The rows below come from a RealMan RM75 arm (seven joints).
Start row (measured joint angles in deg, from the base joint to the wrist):
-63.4 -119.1 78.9 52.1 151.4 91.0 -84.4
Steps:
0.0 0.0 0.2 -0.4 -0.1 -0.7 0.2
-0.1 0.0 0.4 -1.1 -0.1 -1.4 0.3
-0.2 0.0 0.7 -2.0 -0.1 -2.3 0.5
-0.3 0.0 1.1 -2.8 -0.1 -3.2 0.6
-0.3 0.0 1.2 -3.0 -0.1 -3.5 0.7
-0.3 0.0 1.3 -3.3 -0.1 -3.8 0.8
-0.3 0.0 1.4 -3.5 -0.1 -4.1 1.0
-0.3 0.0 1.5 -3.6 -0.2 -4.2 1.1
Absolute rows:
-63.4 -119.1 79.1 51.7 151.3 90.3 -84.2
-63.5 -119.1 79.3 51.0 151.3 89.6 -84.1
-63.6 -119.1 79.6 50.1 151.3 88.7 -83.9
-63.7 -119.1 80.0 49.3 151.3 87.8 -83.8
-63.7 -119.1 80.1 49.1 151.3 87.5 -83.7
-63.7 -119.1 80.2 48.8 151.3 87.2 -83.6
-63.7 -119.1 80.3 48.6 151.3 86.9 -83.4
-63.7 -119.1 80.4 48.5 151.2 86.8 -83.3

